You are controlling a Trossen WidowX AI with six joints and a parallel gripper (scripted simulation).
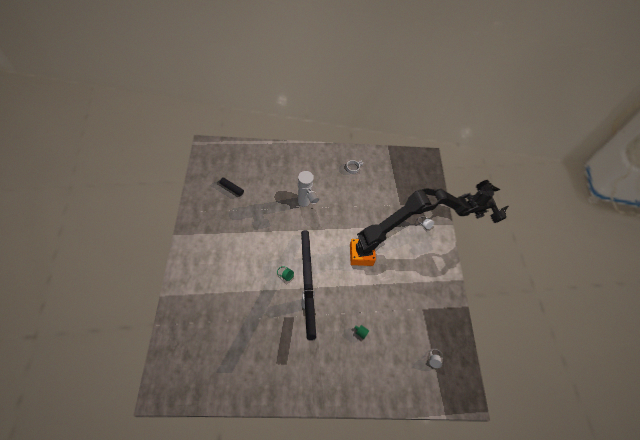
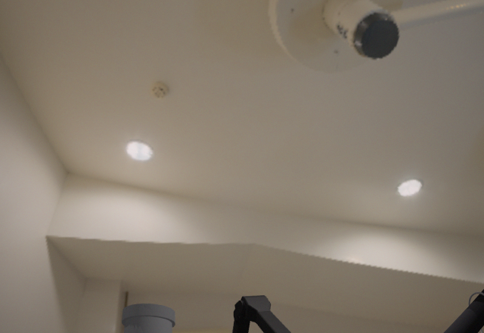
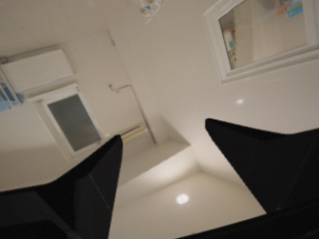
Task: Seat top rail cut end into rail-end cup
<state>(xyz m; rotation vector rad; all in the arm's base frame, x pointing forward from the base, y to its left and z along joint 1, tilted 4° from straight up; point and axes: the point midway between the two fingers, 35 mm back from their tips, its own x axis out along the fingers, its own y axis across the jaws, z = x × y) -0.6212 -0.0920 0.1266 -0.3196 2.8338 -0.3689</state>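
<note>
The pale rail-end cup is 85 cm ahead of my gripper tip, 15 cm to the right of it and 4 cm below it. From my gripper tip the other things lie so: short black cylinder (120 cm ahead, 33 cm to the right, 17 cm below).
</note>
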